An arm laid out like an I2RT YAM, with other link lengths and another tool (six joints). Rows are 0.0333 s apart.
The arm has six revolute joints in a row. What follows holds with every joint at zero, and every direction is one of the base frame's. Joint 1 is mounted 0.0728 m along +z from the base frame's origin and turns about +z. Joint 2 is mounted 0.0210 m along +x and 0.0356 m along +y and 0.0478 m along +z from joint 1 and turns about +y. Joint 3 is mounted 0.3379 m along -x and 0.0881 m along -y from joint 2 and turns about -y. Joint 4 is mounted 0.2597 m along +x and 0.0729 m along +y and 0.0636 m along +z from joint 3 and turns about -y. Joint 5 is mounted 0.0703 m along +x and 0.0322 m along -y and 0.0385 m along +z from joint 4 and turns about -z. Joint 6 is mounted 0.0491 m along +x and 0.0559 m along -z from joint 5 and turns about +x. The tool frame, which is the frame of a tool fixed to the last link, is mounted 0.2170 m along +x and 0.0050 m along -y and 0.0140 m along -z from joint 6; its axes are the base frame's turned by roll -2.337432, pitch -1.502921 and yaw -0.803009 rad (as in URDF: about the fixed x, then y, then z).
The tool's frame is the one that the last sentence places.
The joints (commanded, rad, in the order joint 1, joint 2, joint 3, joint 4, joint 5, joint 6), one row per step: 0.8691 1.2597 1.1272 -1.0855 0.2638 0.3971; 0.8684 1.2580 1.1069 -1.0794 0.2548 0.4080; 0.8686 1.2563 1.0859 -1.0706 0.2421 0.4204; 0.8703 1.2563 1.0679 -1.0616 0.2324 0.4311; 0.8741 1.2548 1.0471 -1.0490 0.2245 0.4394; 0.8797 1.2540 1.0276 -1.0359 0.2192 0.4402; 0.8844 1.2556 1.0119 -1.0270 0.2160 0.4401; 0.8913 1.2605 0.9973 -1.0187 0.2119 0.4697; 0.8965 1.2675 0.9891 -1.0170 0.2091 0.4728; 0.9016 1.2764 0.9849 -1.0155 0.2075 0.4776; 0.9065 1.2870 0.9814 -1.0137 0.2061 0.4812; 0.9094 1.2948 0.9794 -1.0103 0.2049 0.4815; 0.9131 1.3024 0.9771 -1.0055 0.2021 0.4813; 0.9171 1.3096 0.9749 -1.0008 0.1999 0.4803; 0.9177 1.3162 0.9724 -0.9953 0.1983 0.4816; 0.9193 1.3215 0.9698 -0.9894 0.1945 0.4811; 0.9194 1.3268 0.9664 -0.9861 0.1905 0.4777; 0.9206 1.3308 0.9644 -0.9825 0.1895 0.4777; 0.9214 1.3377 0.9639 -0.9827 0.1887 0.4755; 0.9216 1.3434 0.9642 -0.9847 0.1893 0.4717
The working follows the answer.
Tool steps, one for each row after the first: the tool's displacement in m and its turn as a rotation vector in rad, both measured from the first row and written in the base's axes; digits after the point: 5 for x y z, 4 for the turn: -0.00425 -0.00148 -0.00674 0.0004 0.0155 -0.0076; -0.00899 -0.00165 -0.01369 0.0050 0.0325 -0.0145; -0.01283 -0.00138 -0.01976 0.0081 0.0462 -0.0195; -0.01652 -0.00089 -0.02602 0.0108 0.0570 -0.0209; -0.01962 -0.00023 -0.03179 0.0097 0.0646 -0.0145; -0.02233 -0.00035 -0.03699 0.0049 0.0723 -0.0089; -0.02580 0.00048 -0.04272 0.0095 0.0849 -0.0284; -0.02859 0.00030 -0.04704 0.0014 0.0956 -0.0257; -0.03040 0.00082 -0.05042 -0.0053 0.1043 -0.0251; -0.03197 0.00144 -0.05389 -0.0132 0.1131 -0.0236; -0.03250 0.00242 -0.05616 -0.0177 0.1179 -0.0209; -0.03327 0.00410 -0.05850 -0.0204 0.1231 -0.0164; -0.03398 0.00571 -0.06069 -0.0235 0.1275 -0.0111; -0.03397 0.00669 -0.06279 -0.0250 0.1310 -0.0114; -0.03446 0.00831 -0.06471 -0.0247 0.1351 -0.0084; -0.03544 0.00871 -0.06701 -0.0279 0.1412 -0.0043; -0.03564 0.00937 -0.06842 -0.0294 0.1434 -0.0029; -0.03622 0.00924 -0.07018 -0.0358 0.1485 -0.0002; -0.03656 0.00852 -0.07141 -0.0433 0.1522 0.0030
Tool pose at each row, in the base's axes (x y z in m, rotation vector in rad; rounded; the steps above come from the unrounded poses): 0.23329 0.15145 0.15263 3.0272 0.5729 0.6098; 0.22904 0.14997 0.14589 -3.0341 -0.5614 -0.5865; 0.22430 0.14980 0.13894 -3.0349 -0.5483 -0.5609; 0.22046 0.15007 0.13287 -3.0357 -0.5389 -0.5402; 0.21677 0.15056 0.12661 -3.0348 -0.5352 -0.5238; 0.21367 0.15122 0.12084 -3.0334 -0.5448 -0.5118; 0.21096 0.15110 0.11564 -3.0359 -0.5550 -0.4992; 0.20749 0.15193 0.10991 -3.0414 -0.5236 -0.4808; 0.20470 0.15175 0.10559 -3.0484 -0.5309 -0.4631; 0.20289 0.15227 0.10222 -3.0548 -0.5346 -0.4486; 0.20132 0.15289 0.09874 -3.0618 -0.5401 -0.4337; 0.20078 0.15387 0.09647 3.0639 0.5458 0.4253; 0.20001 0.15555 0.09414 3.0630 0.5531 0.4165; 0.19931 0.15716 0.09194 3.0613 0.5619 0.4087; 0.19932 0.15814 0.08984 3.0612 0.5616 0.4028; 0.19883 0.15977 0.08792 3.0628 0.5663 0.3968; 0.19785 0.16017 0.08563 3.0616 0.5732 0.3864; 0.19765 0.16083 0.08421 3.0609 0.5755 0.3826; 0.19707 0.16069 0.08246 3.0564 0.5806 0.3724; 0.19673 0.15997 0.08122 3.0502 0.5865 0.3638

